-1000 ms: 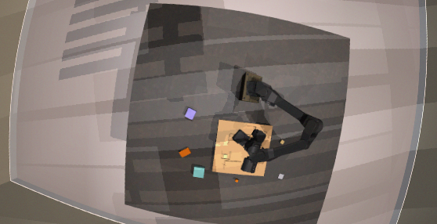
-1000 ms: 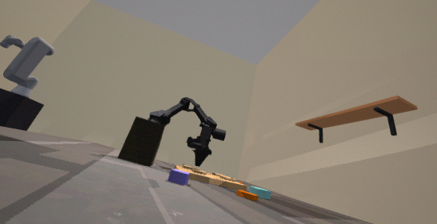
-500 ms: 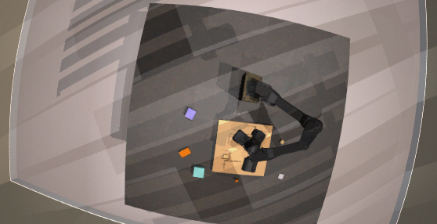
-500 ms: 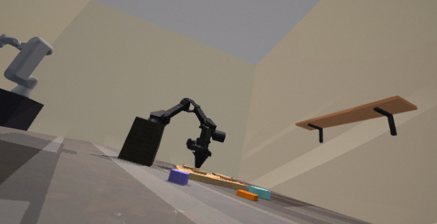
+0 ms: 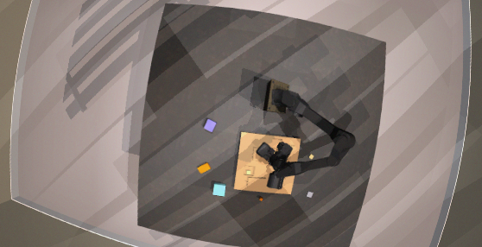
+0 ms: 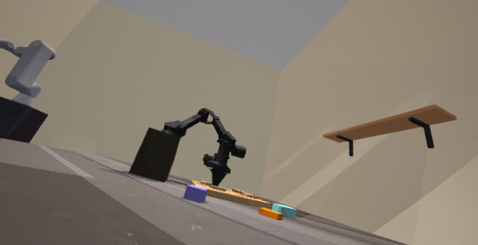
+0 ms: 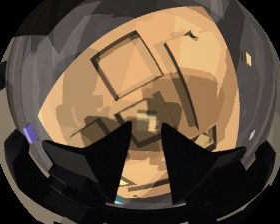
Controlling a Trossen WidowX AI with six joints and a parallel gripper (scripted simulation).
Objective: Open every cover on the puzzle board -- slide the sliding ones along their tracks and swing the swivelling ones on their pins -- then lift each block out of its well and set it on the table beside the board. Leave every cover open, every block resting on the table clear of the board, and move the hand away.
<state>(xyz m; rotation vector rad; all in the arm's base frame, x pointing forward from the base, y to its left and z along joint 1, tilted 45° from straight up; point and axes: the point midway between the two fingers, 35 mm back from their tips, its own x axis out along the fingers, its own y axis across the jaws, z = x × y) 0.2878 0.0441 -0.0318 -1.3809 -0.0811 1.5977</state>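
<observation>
My gripper tip is 6 cm short of the puzzle board, 1 cm to the left of it and 1 cm above it. The rest, counted from my gripper tip: cyan block 26 cm to the right, 19 cm ahead, 1 cm below; small grey piece 23 cm ahead, 22 cm to the left, 2 cm below; tiny orange piece 24 cm ahead, 5 cm to the right, 1 cm below.
</observation>
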